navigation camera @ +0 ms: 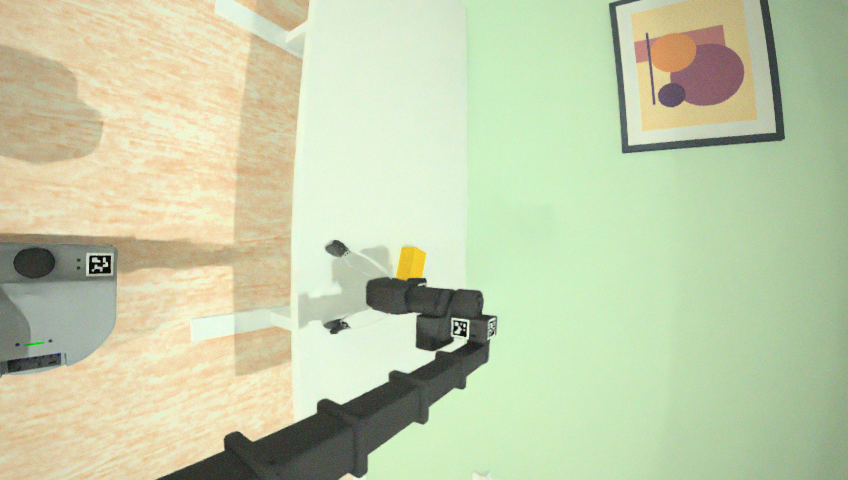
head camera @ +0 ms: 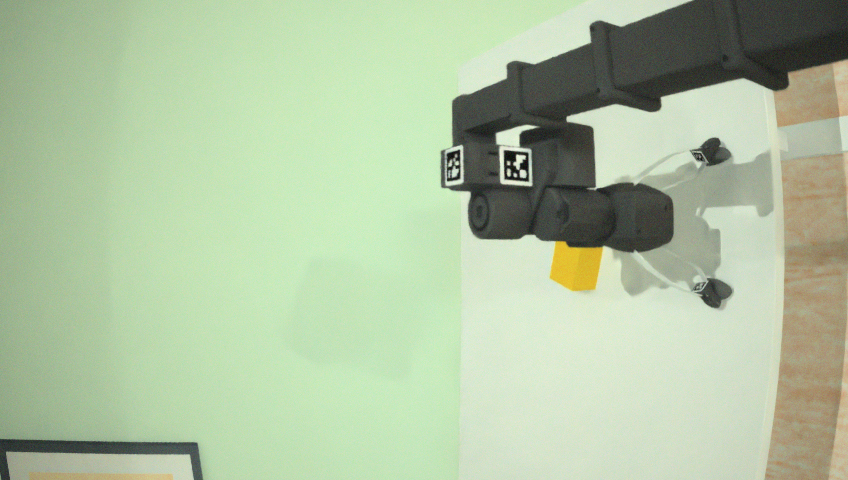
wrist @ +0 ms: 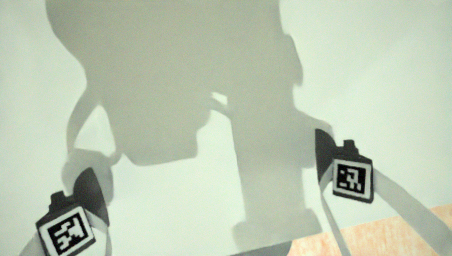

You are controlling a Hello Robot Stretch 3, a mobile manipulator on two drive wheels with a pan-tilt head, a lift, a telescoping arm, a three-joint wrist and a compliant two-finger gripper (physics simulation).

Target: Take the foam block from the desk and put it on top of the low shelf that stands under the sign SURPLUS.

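Where they show: gripper, between the fingertips: (navigation camera: 327, 286) (head camera: 726, 223) (wrist: 210, 167); robot's base, origin of its link: (navigation camera: 36, 260).
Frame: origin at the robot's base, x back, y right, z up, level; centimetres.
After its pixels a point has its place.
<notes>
The yellow foam block (head camera: 576, 267) @(y 70.8, x -3.7, z 76.5 cm) (navigation camera: 410, 262) @(y 70.4, x -2.8, z 75.9 cm) stands on the white desk (head camera: 595, 386) @(y 70.1, x -21.7, z 72.0 cm) (navigation camera: 380, 118) @(y 60.5, x -40.3, z 72.0 cm) (wrist: 400, 100) @(y 48.1, x 17.4, z 72.0 cm), partly hidden by the wrist in the head view and the navigation view. It does not show in the wrist view. My gripper (head camera: 715, 223) @(y 45.6, x 2.0, z 72.0 cm) (navigation camera: 337, 287) @(y 45.6, x 2.0, z 72.0 cm) (wrist: 210, 167) @(y 45.6, x 2.0, z 72.0 cm) is open and empty, its fingers wide apart. The fingertips point toward the desk's front edge, away from the block, over bare desk. The block is beside the wrist body, nearer the wall. The low shelf and the sign SURPLUS do not show in these views.
A green wall (head camera: 238, 178) @(y 119.6, x 12.0, z 116.8 cm) (navigation camera: 595, 267) @(y 118.9, x -1.7, z 119.1 cm) rises behind the desk, with a framed picture (head camera: 193, 460) @(y 114.7, x -43.2, z 129.6 cm) (navigation camera: 621, 133) @(y 114.6, x -46.2, z 128.3 cm) on it. My telescoping arm (head camera: 672, 56) @(y 24.0, x 9.5, z 106.8 cm) (navigation camera: 368, 419) @(y 21.1, x 8.8, z 106.7 cm) reaches over the desk. My grey base (navigation camera: 71, 303) @(y 7.2, x 9.9, z 16.0 cm) stands on the wooden floor (navigation camera: 166, 148) @(y 30.9, x -38.3, z 0.0 cm) before the desk.
</notes>
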